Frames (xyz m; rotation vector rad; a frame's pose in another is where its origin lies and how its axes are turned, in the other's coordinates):
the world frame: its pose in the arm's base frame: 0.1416 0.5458 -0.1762 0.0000 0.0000 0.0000
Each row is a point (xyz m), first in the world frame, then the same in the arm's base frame.
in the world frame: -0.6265 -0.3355 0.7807
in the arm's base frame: -0.4849 0.2103 0.6045
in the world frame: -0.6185 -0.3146 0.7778
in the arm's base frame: -0.4769 0.2312 0.6016
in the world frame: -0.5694 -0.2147 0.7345
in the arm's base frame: -0.4278 0.3311 0.5583
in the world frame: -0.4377 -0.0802 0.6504
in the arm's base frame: -0.2961 0.4656 0.4742
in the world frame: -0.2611 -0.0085 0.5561
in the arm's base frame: -0.1195 0.5373 0.3799
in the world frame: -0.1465 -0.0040 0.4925
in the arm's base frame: -0.0049 0.5418 0.3163
